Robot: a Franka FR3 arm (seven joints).
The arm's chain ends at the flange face. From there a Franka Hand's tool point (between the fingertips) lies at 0.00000 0.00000 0.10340 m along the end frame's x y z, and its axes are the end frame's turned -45 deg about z.
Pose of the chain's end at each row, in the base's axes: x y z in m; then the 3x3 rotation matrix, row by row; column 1 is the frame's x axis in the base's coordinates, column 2 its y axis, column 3 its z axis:
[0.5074 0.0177 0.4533], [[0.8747 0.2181 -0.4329], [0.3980 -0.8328 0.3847], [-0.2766 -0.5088 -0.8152]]
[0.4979 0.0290 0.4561], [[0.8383 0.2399 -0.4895], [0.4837 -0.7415 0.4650], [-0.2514 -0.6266 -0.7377]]
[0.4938 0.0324 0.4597], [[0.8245 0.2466 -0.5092], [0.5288 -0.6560 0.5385], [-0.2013 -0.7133 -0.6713]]
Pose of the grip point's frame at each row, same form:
[0.4626 0.0575 0.3690], [[0.4643 0.7727 -0.4329], [0.8703 -0.3075 0.3847], [0.1642 -0.5554 -0.8152]]
[0.4473 0.0771 0.3798], [[0.4231 0.7624 -0.4895], [0.8663 -0.1823 0.4650], [0.2653 -0.6208 -0.7377]]
[0.4411 0.0881 0.3903], [[0.4086 0.7574 -0.5092], [0.8378 -0.0899 0.5385], [0.3620 -0.6467 -0.6713]]

